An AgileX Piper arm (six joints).
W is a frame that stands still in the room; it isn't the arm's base.
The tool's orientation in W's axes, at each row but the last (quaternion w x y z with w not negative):
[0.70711 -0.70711 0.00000 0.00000]
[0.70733 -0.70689 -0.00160 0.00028]
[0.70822 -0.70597 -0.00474 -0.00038]
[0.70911 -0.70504 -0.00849 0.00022]
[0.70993 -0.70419 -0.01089 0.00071]
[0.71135 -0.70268 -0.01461 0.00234]
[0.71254 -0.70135 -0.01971 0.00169]
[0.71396 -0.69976 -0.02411 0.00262]
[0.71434 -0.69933 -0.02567 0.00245]
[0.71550 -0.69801 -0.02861 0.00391]
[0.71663 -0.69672 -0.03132 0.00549]
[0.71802 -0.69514 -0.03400 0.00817]
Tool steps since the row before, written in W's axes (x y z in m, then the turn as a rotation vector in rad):
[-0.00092 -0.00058 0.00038 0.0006 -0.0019 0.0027]
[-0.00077 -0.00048 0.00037 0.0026 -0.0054 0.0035]
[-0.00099 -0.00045 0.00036 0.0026 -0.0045 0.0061]
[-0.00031 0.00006 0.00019 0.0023 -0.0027 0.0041]
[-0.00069 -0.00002 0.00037 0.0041 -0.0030 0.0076]
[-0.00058 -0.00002 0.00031 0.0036 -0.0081 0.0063]
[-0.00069 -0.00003 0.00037 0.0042 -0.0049 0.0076]
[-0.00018 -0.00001 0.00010 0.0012 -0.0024 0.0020]
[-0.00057 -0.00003 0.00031 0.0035 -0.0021 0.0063]
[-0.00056 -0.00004 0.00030 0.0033 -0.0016 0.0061]
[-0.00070 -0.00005 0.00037 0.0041 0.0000 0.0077]
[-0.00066 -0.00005 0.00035 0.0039 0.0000 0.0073]
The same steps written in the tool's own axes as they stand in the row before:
[-0.00092 -0.00038 -0.00058 0.0006 -0.0027 -0.0019]
[-0.00077 -0.00037 -0.00048 0.0026 -0.0035 -0.0054]
[-0.00099 -0.00037 -0.00044 0.0026 -0.0061 -0.0045]
[-0.00031 -0.00019 0.00006 0.0023 -0.0041 -0.0027]
[-0.00068 -0.00038 -0.00001 0.0042 -0.0076 -0.0030]
[-0.00057 -0.00032 0.00000 0.0035 -0.0063 -0.0081]
[-0.00068 -0.00039 0.00000 0.0042 -0.0076 -0.0049]
[-0.00018 -0.00011 0.00000 0.0012 -0.0020 -0.0024]
[-0.00056 -0.00033 0.00000 0.0036 -0.0062 -0.0021]
[-0.00055 -0.00032 -0.00001 0.0034 -0.0060 -0.0016]
[-0.00069 -0.00040 0.00000 0.0044 -0.0075 0.0000]
[-0.00065 -0.00037 0.00000 0.0042 -0.0072 0.0000]

